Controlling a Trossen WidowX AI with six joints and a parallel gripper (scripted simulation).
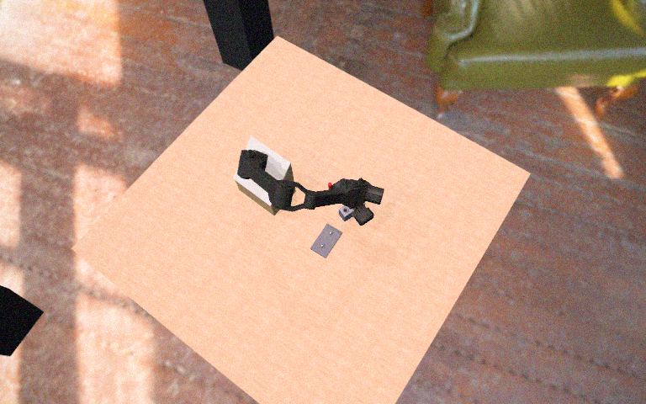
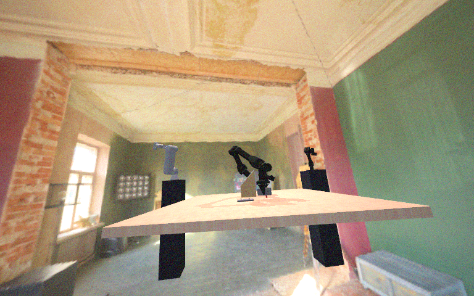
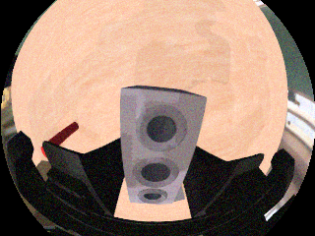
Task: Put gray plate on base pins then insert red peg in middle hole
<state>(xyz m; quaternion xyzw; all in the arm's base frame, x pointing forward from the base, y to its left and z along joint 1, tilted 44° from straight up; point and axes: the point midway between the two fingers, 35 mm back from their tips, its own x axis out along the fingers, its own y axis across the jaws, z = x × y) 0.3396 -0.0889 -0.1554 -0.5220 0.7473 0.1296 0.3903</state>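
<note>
My gripper tip is 4 cm past the thin flat base, 14 cm to the left of it and 3 cm above it. Also, from my gripper tip: gray plate 3 cm above; then red peg 12 cm behind, 4 cm to the left.
</note>
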